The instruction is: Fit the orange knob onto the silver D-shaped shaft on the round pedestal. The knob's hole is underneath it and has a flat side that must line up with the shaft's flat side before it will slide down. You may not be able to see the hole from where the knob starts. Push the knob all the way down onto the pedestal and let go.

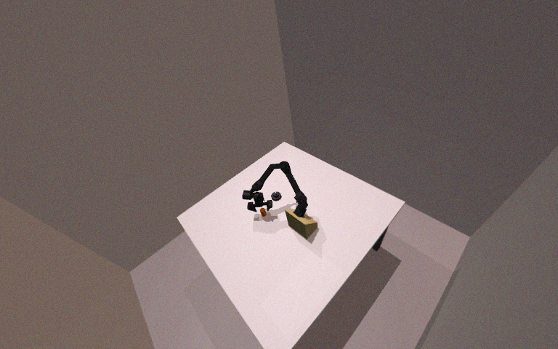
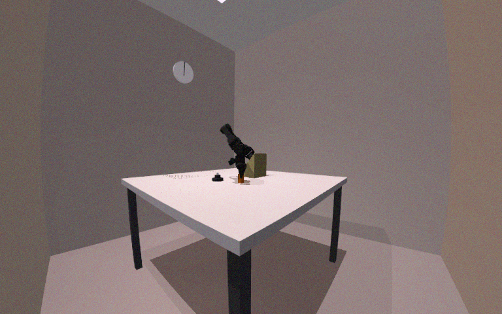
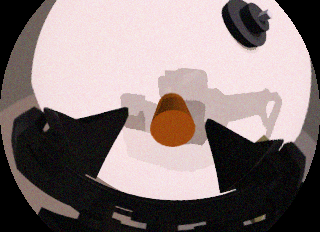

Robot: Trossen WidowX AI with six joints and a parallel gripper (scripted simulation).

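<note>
The orange knob is right at my gripper tip. Round my gripper tip: round pedestal: 180 mm to the right, 70 mm ahead, 10 mm below.
</note>
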